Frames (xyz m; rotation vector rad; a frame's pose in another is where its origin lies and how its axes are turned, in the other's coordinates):
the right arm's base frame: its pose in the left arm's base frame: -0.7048 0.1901 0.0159 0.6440 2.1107 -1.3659
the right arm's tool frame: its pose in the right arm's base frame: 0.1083 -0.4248 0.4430 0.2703 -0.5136 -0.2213
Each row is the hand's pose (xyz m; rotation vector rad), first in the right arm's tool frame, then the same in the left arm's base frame.
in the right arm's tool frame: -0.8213 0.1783 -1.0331 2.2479 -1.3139 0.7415
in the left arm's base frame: -0.6986 0.9319 0.1766 0.3800 -1.4357 -1.4064
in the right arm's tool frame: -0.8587 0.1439 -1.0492 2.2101 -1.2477 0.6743
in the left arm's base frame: -0.6973 0.9598 0.2220 0.3829 -1.3699 -1.4952
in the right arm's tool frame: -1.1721 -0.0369 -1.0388 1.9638 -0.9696 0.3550
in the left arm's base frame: -0.5675 1.0721 0.5407 0.3436 -0.9900 -1.8924
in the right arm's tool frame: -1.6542 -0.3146 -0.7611 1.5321 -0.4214 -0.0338
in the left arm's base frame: -0.2630 1.0099 1.0793 0.3929 -0.2313 -2.4194
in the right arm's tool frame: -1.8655 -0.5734 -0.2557 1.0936 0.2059 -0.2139
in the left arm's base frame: -0.0530 0.6273 1.4995 0.6717 0.6515 -2.6737
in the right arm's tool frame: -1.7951 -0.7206 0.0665 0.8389 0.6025 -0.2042
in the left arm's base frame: -0.0576 0.2959 1.6429 0.9843 1.1877 -2.6233
